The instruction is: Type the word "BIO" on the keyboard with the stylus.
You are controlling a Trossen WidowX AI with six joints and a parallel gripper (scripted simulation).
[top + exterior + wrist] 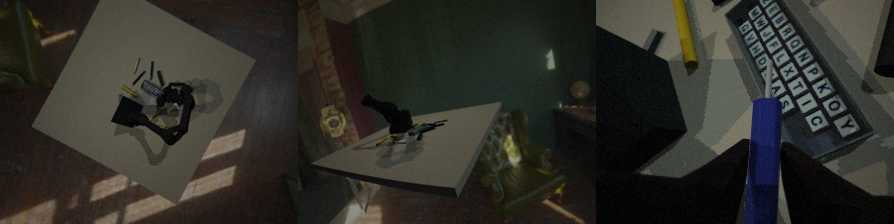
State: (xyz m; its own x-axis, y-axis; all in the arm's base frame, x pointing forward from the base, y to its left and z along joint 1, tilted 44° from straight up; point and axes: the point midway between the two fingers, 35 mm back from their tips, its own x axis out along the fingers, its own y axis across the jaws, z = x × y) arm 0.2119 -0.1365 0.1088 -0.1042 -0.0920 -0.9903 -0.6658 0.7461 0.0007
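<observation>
My gripper tip is now 30 mm short of the grey stylus tip and 40 mm to the right of it. Round my gripper tip: white note (40 mm ahead, 120 mm to the right, 60 mm below); blue stylus (10 mm ahead, 10 mm to the left).
</observation>
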